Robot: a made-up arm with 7 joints.
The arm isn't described. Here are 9 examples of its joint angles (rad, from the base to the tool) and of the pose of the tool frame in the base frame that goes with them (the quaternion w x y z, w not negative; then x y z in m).
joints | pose
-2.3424 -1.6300 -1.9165 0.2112 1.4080 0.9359 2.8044 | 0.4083 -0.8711 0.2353 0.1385 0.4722 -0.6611 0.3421
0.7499 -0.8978 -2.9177 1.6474 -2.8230 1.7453 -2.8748 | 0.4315 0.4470 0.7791 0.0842 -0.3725 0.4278 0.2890
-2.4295 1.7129 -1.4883 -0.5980 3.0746 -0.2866 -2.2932 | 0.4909 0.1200 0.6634 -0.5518 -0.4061 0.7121 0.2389
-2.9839 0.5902 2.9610 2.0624 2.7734 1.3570 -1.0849 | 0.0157 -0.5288 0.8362 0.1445 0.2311 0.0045 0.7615
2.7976 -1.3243 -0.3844 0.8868 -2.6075 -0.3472 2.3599 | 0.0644 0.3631 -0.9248 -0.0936 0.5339 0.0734 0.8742
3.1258 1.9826 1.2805 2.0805 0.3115 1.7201 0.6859 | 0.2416 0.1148 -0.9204 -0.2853 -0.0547 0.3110 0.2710
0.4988 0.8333 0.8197 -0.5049 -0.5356 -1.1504 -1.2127 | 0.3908 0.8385 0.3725 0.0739 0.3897 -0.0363 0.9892
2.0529 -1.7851 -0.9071 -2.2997 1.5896 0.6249 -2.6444 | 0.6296 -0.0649 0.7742 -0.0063 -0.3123 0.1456 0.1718
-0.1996 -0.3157 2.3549 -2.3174 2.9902 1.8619 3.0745 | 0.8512 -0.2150 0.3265 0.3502 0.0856 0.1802 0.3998
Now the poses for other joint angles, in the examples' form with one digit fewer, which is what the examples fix.
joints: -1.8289 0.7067 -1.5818 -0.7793 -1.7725 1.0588 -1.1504
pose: 0.080 -0.878 0.302 0.363 0.240 0.454 0.886
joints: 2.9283 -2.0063 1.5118 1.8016 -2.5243 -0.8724 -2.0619
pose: 0.698 0.026 0.686 -0.204 0.048 0.483 0.236
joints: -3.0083 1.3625 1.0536 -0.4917 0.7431 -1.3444 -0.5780
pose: 0.041 -0.010 0.619 0.784 -0.687 -0.154 0.569
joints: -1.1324 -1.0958 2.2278 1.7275 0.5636 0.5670 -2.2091
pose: 0.969 0.009 -0.243 -0.038 0.183 -0.473 0.153
